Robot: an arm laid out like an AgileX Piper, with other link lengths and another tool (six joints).
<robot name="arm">
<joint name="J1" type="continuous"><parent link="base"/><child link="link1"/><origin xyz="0.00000 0.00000 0.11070" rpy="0.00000 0.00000 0.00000"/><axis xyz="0 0 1"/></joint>
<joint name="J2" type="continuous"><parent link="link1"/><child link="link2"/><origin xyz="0.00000 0.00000 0.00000" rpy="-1.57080 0.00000 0.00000"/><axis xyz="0 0 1"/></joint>
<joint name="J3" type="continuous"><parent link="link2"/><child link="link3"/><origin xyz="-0.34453 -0.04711 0.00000" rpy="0.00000 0.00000 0.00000"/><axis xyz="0 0 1"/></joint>
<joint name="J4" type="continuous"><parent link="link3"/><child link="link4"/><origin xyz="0.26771 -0.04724 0.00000" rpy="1.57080 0.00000 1.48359"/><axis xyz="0 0 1"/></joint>
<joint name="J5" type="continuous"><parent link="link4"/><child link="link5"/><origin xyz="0.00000 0.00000 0.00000" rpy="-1.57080 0.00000 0.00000"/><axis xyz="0 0 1"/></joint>
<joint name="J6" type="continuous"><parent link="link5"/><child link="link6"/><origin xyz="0.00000 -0.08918 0.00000" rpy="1.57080 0.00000 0.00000"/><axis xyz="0 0 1"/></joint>
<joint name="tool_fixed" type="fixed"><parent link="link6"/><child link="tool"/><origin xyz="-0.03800 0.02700 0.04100" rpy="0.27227 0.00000 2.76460"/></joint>
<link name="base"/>
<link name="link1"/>
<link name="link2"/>
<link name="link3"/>
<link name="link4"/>
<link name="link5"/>
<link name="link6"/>
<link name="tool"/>
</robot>
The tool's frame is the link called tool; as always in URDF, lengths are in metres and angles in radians. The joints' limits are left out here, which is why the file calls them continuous.
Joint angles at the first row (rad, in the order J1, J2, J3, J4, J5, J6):
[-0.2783, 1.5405, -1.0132, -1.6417, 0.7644, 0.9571]
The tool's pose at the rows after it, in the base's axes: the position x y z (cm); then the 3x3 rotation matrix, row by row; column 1 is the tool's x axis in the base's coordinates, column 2 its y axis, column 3 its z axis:
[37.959, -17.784, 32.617], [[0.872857, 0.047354, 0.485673], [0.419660, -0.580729, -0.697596], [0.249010, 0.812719, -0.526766]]
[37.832, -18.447, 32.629], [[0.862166, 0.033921, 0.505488], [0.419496, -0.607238, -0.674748], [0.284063, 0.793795, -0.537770]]
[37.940, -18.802, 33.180], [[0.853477, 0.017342, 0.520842], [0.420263, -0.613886, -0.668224], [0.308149, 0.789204, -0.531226]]
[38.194, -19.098, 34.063], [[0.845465, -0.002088, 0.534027], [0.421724, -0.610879, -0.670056], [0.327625, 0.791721, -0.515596]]
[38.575, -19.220, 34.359], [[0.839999, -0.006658, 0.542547], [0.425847, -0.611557, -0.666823], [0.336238, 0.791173, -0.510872]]
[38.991, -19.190, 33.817], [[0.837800, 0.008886, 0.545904], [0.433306, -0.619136, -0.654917], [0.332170, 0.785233, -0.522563]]
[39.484, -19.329, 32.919], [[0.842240, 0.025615, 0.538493], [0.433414, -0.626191, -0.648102], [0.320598, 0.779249, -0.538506]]
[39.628, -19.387, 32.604], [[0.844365, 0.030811, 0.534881], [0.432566, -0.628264, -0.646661], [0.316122, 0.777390, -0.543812]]
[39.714, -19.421, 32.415], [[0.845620, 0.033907, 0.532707], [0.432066, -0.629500, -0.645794], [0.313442, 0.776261, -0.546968]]
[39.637, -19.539, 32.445], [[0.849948, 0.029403, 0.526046], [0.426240, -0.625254, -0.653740], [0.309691, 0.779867, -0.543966]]
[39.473, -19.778, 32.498], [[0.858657, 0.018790, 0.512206], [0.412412, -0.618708, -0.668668], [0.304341, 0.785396, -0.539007]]
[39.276, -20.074, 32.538], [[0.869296, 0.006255, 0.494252], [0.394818, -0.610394, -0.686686], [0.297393, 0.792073, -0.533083]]
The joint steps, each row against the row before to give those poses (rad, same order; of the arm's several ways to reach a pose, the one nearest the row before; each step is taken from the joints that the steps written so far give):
[-0.0466, 0.0001, -0.0007, 0.0000, -0.0791, 0.0226]
[-0.0323, 0.0000, -0.0016, 0.0000, -0.0543, 0.0227]
[-0.0137, 0.0003, -0.0148, -0.0014, -0.0224, 0.0112]
[-0.0069, 0.0017, -0.0248, -0.0008, -0.0088, 0.0035]
[-0.0018, 0.0081, -0.0169, 0.0005, -0.0081, 0.0010]
[-0.0001, 0.0136, -0.0020, 0.0000, -0.0139, 0.0000]
[0.0001, 0.0216, -0.0013, 0.0000, -0.0040, 0.0000]
[-0.0001, 0.0072, 0.0000, 0.0000, 0.0000, 0.0000]
[0.0001, 0.0043, 0.0000, 0.0000, 0.0000, 0.0000]
[0.0000, 0.0000, 0.0000, -0.0016, 0.0107, 0.0000]
[-0.0001, 0.0000, 0.0000, 0.0000, 0.0215, 0.0000]
[0.0001, 0.0006, 0.0000, 0.0000, 0.0267, 0.0000]

